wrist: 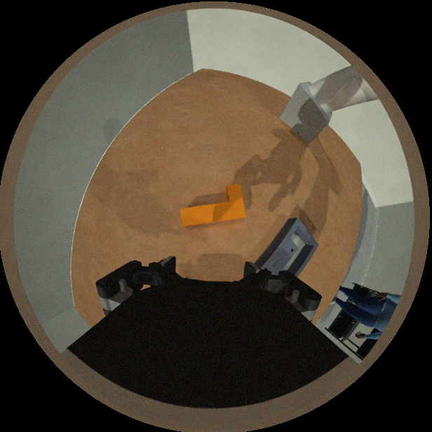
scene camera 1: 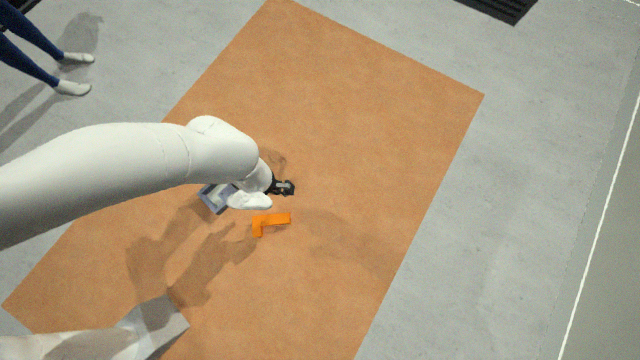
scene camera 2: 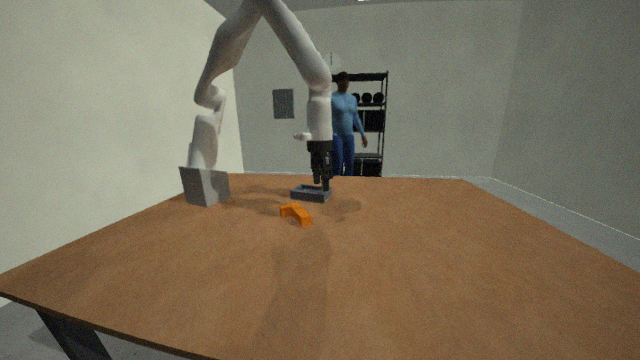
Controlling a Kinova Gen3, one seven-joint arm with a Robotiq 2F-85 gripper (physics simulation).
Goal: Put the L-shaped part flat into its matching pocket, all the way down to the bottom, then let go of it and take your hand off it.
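Frame: origin at the arm's base, x ahead, y right, z down, level; metres.
Where they show: gripper, between the fingertips: (scene camera 2: 320, 187); arm's base, origin of its link: (scene camera 1: 120, 350) (scene camera 2: 202, 168).
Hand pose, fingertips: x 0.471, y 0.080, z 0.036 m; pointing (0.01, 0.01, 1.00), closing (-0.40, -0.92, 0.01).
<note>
Things, the pixels of their top centre, and the offset from my fingertips. Level surfaces: height alone.
- orange L-shaped part, centre of its top: (scene camera 1: 271, 224) (scene camera 2: 294, 210) dz +0.063, dx -0.078, dy +0.039 m
- tray, centre of its top: (scene camera 1: 223, 187) (scene camera 2: 311, 188) dz +0.056, dx -0.056, dy -0.145 m
- brown table top, height of its surface: dz +0.093 m
The orange L-shaped part (scene camera 1: 270, 220) (scene camera 2: 297, 213) (wrist: 215, 213) lies flat on the table, apart from the blue-grey tray. The tray (scene camera 1: 218, 210) (scene camera 2: 309, 197) (wrist: 277, 246) has the pale pocket in it. The arm hides part of the tray in scene camera 1, and a finger overlaps its lower end in the wrist view. My gripper (scene camera 2: 321, 186) (wrist: 209, 267) is open and empty. It points down, low above the table, beside the tray and off to one side of the L-shaped part, touching neither as far as I can see.
The brown table top (scene camera 1: 350, 125) (scene camera 2: 425, 260) (wrist: 165, 125) carries the arm's grey base block (scene camera 1: 160, 320) (scene camera 2: 206, 187) (wrist: 306, 112) near one edge. A person (scene camera 2: 345, 120) (wrist: 370, 310) stands beyond the table, by a black shelf rack (scene camera 2: 386, 100). The arm crosses above the tray in scene camera 1.
</note>
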